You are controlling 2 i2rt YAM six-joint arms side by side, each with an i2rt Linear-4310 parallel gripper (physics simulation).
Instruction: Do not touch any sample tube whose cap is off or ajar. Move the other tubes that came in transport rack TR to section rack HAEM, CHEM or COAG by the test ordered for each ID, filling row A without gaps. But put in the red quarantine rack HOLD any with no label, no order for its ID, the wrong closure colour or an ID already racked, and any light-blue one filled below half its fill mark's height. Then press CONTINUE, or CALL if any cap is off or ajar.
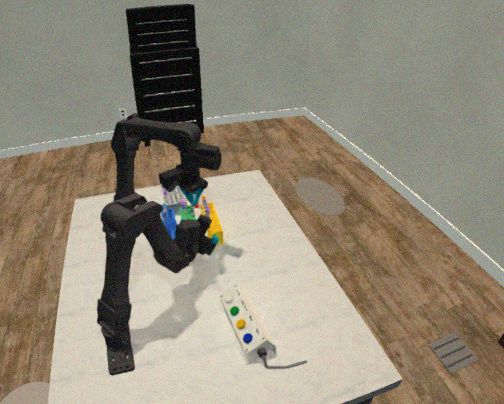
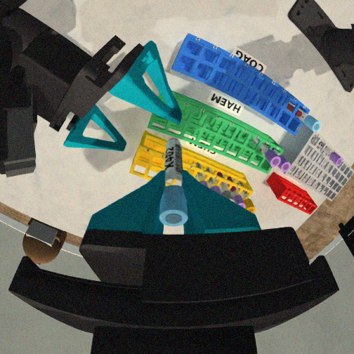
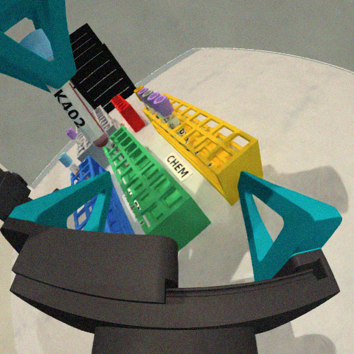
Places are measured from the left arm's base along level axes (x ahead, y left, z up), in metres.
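Pixels of known places: left gripper, fingertip midpoint: (image 1: 193,204); right arm's base at its link origin: (image 1: 119,343).
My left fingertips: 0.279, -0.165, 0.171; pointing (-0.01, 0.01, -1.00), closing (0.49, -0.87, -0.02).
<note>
Behind a point stands the place of what it marks, as x, y, z.
My left gripper (image 1: 193,196) @(0.278, -0.165, 0.171) (image 2: 173,177) is shut on the light-blue-capped tube K402 (image 2: 172,154) (image 3: 75,116), held tilted above the racks; its cap is on and its lower end is dark red. Its fill level is unclear. My right gripper (image 2: 147,134) (image 3: 174,178) is open and empty, near the ends of green HAEM (image 2: 156,121) (image 3: 192,224) and yellow CHEM (image 2: 136,167) (image 3: 243,172). Blue COAG (image 2: 178,62) holds a light-blue-capped tube (image 2: 312,123) (image 3: 65,159). Two purple-capped tubes (image 2: 279,161) stand at HAEM's far end. A purple-capped tube (image 2: 336,158) stands in the pale transport rack.
Red rack HOLD (image 2: 277,189) (image 3: 131,114) shows no caps. CHEM holds several tubes, with purple, grey and yellow caps at its far end. The button box (image 1: 237,317) @(0.355, -0.584, 0.061) with white, green, yellow and blue buttons lies near the table's front, its cable running right. Both arms reach over the racks.
</note>
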